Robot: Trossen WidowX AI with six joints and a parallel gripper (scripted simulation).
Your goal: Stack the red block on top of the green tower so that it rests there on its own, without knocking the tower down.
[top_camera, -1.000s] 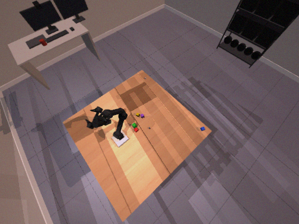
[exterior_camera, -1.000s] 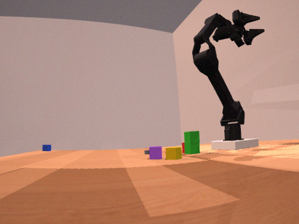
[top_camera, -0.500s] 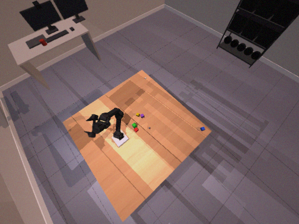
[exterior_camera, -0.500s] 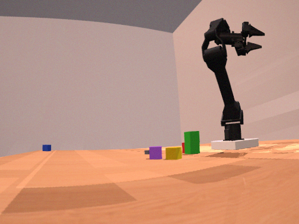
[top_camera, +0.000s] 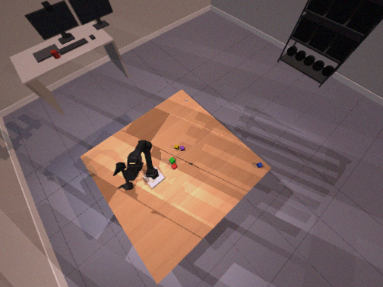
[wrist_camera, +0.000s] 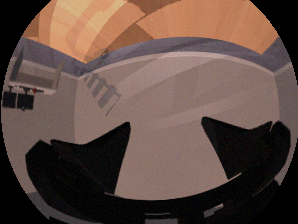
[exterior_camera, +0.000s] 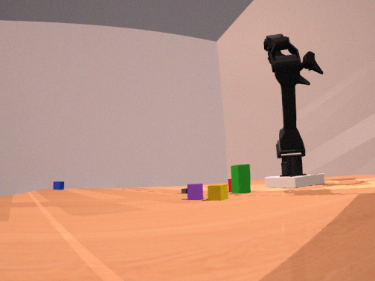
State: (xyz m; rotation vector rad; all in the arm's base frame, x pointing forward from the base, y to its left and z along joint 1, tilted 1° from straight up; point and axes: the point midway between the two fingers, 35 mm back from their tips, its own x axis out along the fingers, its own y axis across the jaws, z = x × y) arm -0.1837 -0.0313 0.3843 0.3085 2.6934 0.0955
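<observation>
Right now the red block is 400 mm ahead of my gripper tip, 30 mm to the right of it and 380 mm below it. Round my gripper tip: yellow block 530 mm ahead, 120 mm to the left, 390 mm below; then purple block 570 mm ahead, 70 mm to the left, 390 mm below; then small grey cube 540 mm ahead, 110 mm to the right, 400 mm below.
</observation>
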